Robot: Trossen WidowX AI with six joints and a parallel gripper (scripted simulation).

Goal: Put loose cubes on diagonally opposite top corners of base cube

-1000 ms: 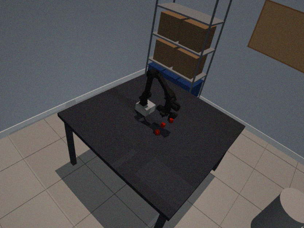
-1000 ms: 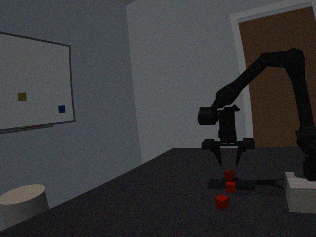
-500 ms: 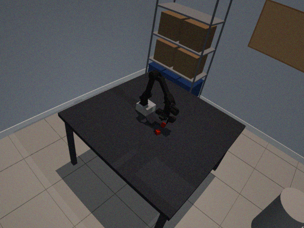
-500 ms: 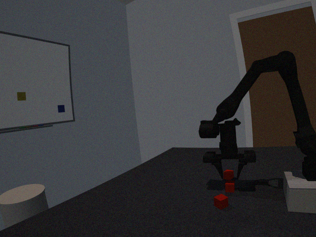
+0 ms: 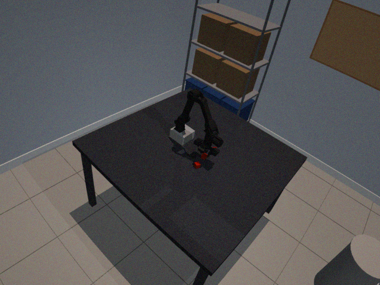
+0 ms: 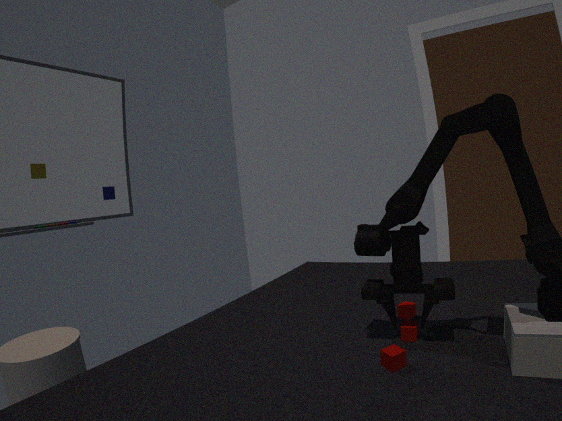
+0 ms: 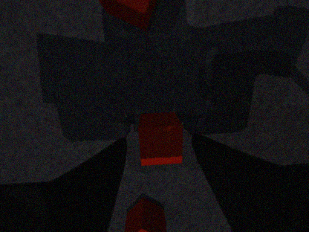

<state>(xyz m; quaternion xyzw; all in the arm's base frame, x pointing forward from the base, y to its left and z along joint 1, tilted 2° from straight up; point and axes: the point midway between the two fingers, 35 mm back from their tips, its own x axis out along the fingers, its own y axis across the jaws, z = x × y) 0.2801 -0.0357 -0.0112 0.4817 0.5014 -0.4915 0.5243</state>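
Now: gripper tip 110 mm to the left of the red cube, 20 mm short of it and 10 mm above it.
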